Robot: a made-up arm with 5 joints.
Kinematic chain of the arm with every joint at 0, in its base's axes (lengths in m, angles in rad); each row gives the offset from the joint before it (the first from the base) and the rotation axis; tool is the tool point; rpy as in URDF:
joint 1: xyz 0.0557 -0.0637 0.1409 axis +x
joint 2: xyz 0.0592 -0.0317 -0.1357 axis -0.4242 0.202 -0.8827
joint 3: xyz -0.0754 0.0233 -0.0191 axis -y
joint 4: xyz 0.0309 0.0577 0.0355 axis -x
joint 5: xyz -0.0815 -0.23 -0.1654 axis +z
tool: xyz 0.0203 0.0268 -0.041 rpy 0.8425 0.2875 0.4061
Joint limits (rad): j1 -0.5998..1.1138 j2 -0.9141..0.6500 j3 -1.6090..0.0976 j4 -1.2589..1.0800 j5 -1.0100..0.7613
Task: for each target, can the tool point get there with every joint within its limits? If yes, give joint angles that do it. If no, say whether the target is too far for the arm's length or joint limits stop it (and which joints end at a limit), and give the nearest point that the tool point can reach.
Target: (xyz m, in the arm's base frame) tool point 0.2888 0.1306 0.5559
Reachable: no: joint limits stop it (at a limit: joint 1, joint 2, joint 3, joint 4, joint 5) | nearest point -0.0042 0.2035 0.3566 | short by 0.362 m
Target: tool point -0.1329 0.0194 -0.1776
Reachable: yes | joints 0.6290 -0.4338 -0.8864 -0.4269 0.2817
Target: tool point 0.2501 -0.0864 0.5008
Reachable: no: joint limits stop it (at a limit: joint 1, joint 4, joint 5) | nearest point 0.0663 -0.2477 0.2636 | short by 0.341 m
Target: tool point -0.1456 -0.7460 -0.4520
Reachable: no: too far | nearest point -0.0452 -0.3825 -0.1456 | short by 0.486 m
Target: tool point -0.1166 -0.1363 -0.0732
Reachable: yes | joints 0.4330 0.4223 -0.8717 0.2600 -0.7966
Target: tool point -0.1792 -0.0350 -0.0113
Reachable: yes | joints 0.0730 0.4793 -1.2746 -0.2254 0.1026
